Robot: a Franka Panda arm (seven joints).
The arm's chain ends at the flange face. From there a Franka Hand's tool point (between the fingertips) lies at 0.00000 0.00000 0.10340 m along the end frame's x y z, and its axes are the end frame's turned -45 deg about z.
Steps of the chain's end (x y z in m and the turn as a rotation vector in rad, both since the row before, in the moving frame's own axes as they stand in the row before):
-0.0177 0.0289 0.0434 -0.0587 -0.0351 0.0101
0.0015 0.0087 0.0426 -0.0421 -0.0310 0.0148
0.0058 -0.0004 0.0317 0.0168 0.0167 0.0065
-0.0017 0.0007 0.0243 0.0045 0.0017 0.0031
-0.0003 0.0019 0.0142 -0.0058 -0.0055 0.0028
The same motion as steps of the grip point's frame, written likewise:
-0.0398 0.0096 0.0432 -0.0167 -0.0663 0.0101
-0.0104 0.0080 0.0425 -0.0078 -0.0517 0.0148
0.0068 0.0038 0.0317 0.0001 0.0237 0.0065
-0.0012 -0.0009 0.0243 0.0020 0.0044 0.0031
-0.0024 0.0012 0.0142 -0.0002 -0.0080 0.0028

